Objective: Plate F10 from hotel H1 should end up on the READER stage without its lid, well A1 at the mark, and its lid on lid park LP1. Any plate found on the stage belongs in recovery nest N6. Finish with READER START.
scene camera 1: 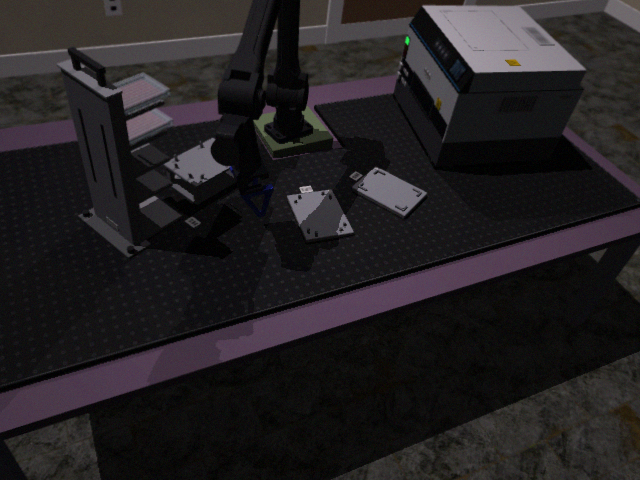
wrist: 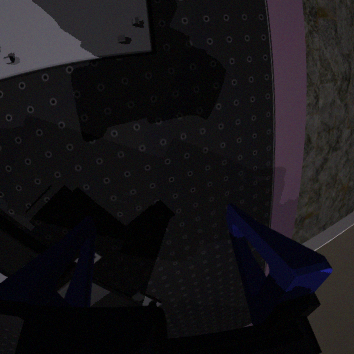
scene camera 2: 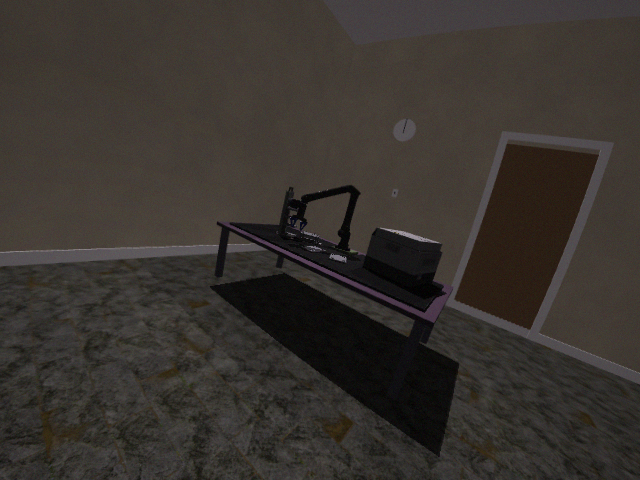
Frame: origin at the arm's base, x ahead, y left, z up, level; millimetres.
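Seen in the pictures: gripper, between the fingertips: (scene camera 1: pixel 256 205) (wrist: pixel 159 216) (scene camera 2: pixel 296 229); arm's base, origin of its link: (scene camera 1: pixel 288 130) (scene camera 2: pixel 342 248).
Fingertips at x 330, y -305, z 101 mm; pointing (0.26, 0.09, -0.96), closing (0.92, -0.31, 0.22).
Pixels of each thing's top centre, then the offset from my fingertips to it. "pt": a spot on its surface instead.
- raised platform with pins, centre of its top: (scene camera 1: pixel 204 155) (scene camera 2: pixel 310 232) 3 mm left, 255 mm back, 37 mm down
- flat pinned plate, centre of its top: (scene camera 1: pixel 320 210) (scene camera 2: pixel 313 247) 182 mm left, 1 mm ahead, 92 mm down
- pad with corner brackets, a spot on its surface: (scene camera 1: pixel 390 191) (scene camera 2: pixel 337 257) pt 396 mm left, 22 mm ahead, 101 mm down
- grey machine, centre of its top: (scene camera 1: pixel 497 35) (scene camera 2: pixel 410 235) 819 mm left, 111 mm back, 185 mm up
Two clear plates with pinkish wells, an upper one (scene camera 1: pixel 142 91) and a lower one (scene camera 1: pixel 147 125), sit on the high shelves of the upright grey rack (scene camera 1: pixel 103 155) (scene camera 2: pixel 283 214). Their labels and lids cannot be made out. My gripper (scene camera 1: pixel 247 192) (scene camera 2: pixel 297 226) (wrist: pixel 159 216) is open and empty, above the mat between the rack and the flat pinned plate. A raised platform with pins (scene camera 1: pixel 199 162) stands beside the rack, partly hidden by my wrist. A flat pinned plate (scene camera 1: pixel 315 211) (wrist: pixel 25 37) and a pad with corner brackets (scene camera 1: pixel 390 191) (scene camera 2: pixel 338 257) lie on the mat.
A large white and grey machine (scene camera 1: pixel 516 113) (scene camera 2: pixel 398 258) with a green light stands at the right. Bare lower shelves (scene camera 1: pixel 153 180) stick out from the rack towards the platform. My arm's base stands on a green block (scene camera 1: pixel 266 139) at the back. Small printed tags (scene camera 1: pixel 192 222) lie on the mat.
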